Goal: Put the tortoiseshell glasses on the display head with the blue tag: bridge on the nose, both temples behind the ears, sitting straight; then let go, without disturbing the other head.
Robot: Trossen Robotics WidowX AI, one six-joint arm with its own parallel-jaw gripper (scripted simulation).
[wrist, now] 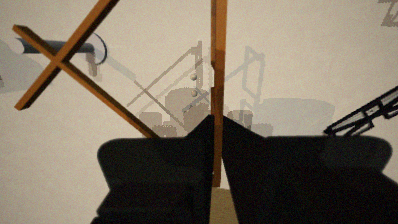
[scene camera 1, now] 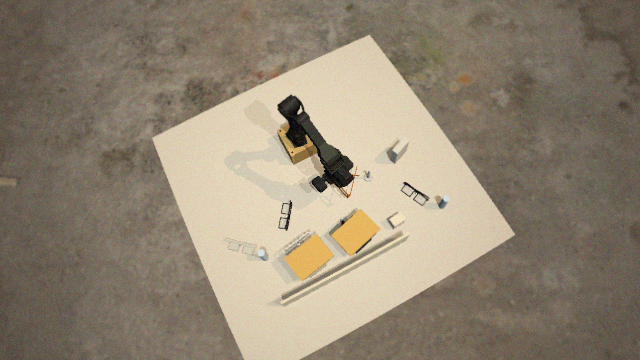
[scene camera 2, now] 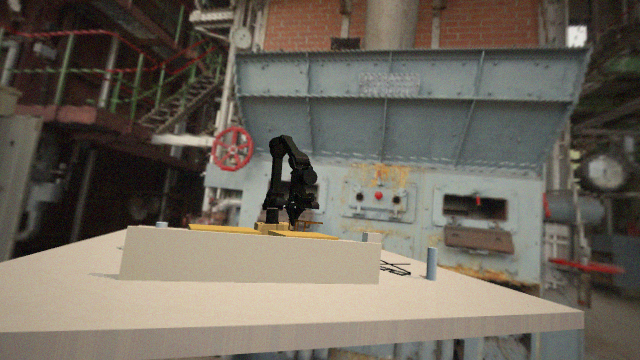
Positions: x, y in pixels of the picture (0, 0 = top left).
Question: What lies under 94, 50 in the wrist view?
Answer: A grey peg.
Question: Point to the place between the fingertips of the gripper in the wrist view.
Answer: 215, 120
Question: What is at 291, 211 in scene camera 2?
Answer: The gripper.
